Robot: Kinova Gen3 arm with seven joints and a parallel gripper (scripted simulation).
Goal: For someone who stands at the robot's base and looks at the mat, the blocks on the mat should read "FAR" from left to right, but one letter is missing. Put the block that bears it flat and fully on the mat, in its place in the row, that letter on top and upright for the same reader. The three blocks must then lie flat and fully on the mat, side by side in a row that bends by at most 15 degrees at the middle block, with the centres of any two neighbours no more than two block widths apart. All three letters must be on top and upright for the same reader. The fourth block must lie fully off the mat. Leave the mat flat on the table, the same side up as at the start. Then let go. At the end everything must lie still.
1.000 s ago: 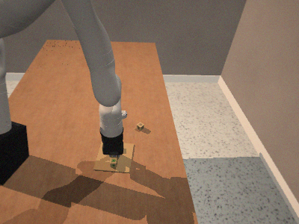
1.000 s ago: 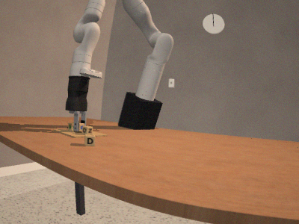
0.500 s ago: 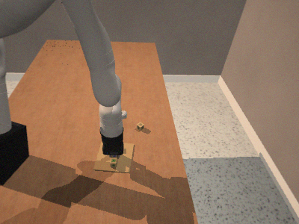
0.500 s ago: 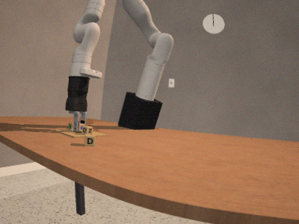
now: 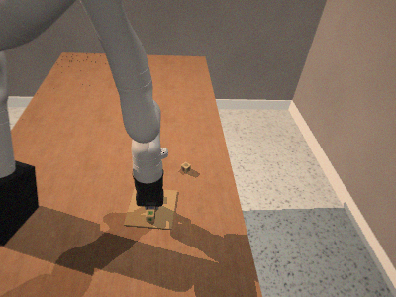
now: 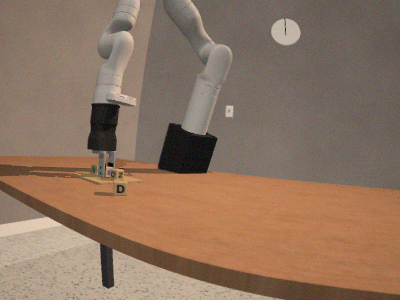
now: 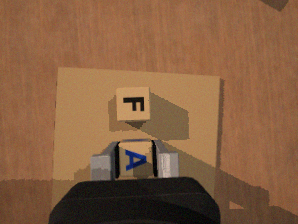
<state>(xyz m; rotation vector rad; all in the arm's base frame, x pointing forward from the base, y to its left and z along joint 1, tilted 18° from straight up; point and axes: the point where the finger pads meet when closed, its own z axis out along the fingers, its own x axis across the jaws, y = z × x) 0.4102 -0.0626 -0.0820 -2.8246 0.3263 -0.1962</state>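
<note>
Now: hand right at the block. The rest, counted from my hand: tan mat: 20 mm below.
</note>
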